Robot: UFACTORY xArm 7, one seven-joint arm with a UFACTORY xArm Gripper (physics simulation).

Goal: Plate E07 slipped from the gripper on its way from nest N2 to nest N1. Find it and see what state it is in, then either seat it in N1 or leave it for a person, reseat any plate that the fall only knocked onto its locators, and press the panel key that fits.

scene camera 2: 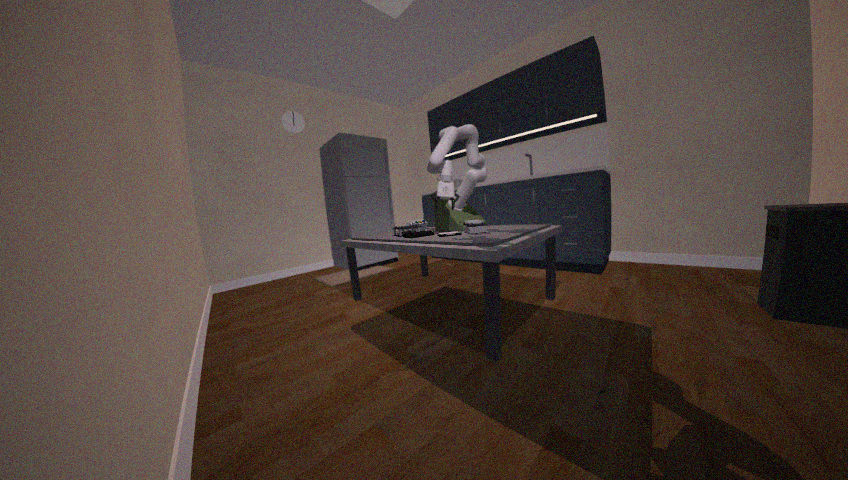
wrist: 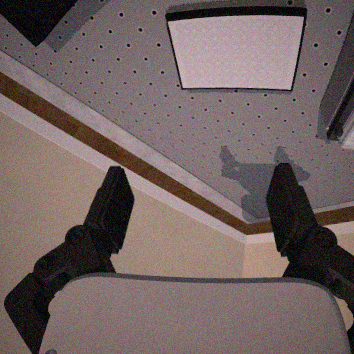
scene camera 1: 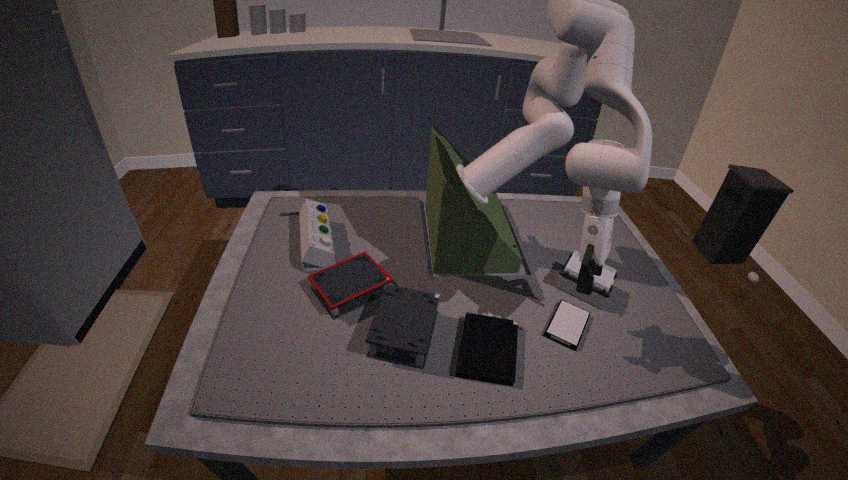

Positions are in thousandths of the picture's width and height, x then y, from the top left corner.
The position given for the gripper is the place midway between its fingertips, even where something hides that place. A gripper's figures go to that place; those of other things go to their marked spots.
Labels:
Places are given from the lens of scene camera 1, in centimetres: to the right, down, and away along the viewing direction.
gripper (scene camera 1: 695, 591): 35, 9, 75
white-topped plate (scene camera 1: 670, 672): 34, 20, 85
white button box (scene camera 1: 372, 532): -27, 4, 92

